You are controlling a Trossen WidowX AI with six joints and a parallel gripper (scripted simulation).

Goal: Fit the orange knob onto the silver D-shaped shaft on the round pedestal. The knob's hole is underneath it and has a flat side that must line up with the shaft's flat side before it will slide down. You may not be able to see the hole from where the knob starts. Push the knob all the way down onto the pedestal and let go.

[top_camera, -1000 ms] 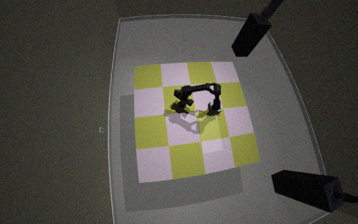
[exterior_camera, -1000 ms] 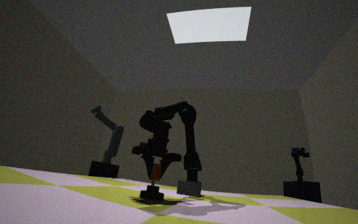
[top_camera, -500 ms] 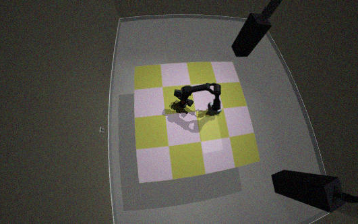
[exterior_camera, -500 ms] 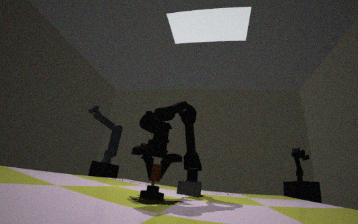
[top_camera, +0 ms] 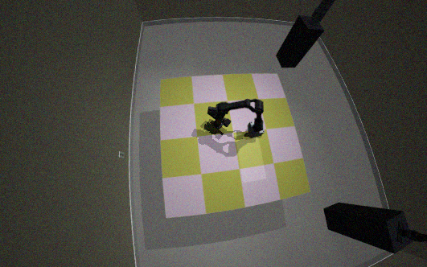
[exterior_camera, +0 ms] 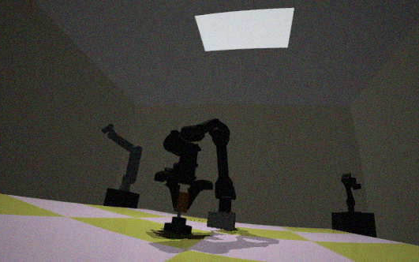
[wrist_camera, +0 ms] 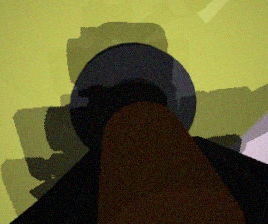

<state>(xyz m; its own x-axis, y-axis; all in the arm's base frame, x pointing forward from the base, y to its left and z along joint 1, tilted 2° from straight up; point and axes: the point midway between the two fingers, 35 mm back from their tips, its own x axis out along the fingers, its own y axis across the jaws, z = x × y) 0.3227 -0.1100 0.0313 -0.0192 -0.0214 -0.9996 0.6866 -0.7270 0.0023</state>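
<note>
The orange knob lies 30 mm above my gripper tip. Round my gripper tip: round dark pedestal 40 mm below.
</note>
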